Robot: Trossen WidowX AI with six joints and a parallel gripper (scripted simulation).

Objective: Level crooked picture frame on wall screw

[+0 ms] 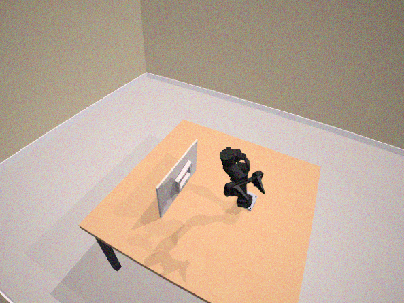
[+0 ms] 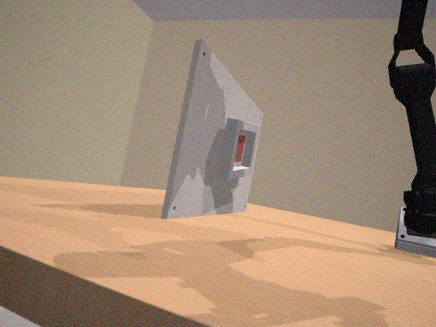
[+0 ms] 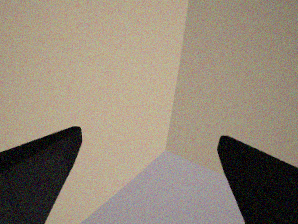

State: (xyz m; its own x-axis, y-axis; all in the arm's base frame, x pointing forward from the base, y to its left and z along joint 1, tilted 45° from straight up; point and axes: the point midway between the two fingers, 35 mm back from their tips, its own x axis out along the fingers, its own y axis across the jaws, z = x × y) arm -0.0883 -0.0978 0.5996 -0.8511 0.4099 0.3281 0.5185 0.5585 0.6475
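The picture frame is 500 mm ahead of my gripper tip, 400 mm below it and 240 mm to the right of it. From my gripper tip the other things lie so: grey wall panel (510 mm ahead, 410 mm below, 230 mm to the right).
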